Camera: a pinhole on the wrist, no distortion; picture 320 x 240 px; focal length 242.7 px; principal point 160.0 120.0 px. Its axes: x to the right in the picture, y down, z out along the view. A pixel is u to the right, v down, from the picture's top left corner.
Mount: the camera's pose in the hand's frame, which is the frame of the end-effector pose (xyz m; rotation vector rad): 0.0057 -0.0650 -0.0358 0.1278 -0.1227 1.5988
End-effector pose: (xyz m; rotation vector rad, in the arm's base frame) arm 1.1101 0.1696 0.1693 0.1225 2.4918 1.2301
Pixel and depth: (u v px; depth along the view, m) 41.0 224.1 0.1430
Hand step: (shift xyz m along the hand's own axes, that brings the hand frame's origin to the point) -0.0526 -0.1587 0.0944
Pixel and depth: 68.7 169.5 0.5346
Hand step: -0.0939 -0.3514 0.4603
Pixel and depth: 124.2 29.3 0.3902
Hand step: 0.1555 -0.1789 0.3403
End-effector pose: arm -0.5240 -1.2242 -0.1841 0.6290 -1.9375 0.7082
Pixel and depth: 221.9 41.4 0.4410
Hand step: 0.1475 -0.0192 0.4173
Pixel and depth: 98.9 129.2 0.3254
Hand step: -0.0022 -0.1977 0.2726
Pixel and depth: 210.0 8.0 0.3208
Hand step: 0.1534 -0.0458 0.2913
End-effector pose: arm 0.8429 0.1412 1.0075 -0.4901 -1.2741 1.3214
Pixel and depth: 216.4 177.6 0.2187
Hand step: -0.0465 -0.0511 0.1882
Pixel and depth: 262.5 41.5 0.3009
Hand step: 0.1007 0.0159 0.2813
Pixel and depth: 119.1 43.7 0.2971
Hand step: 0.1023 -0.1584 0.2496
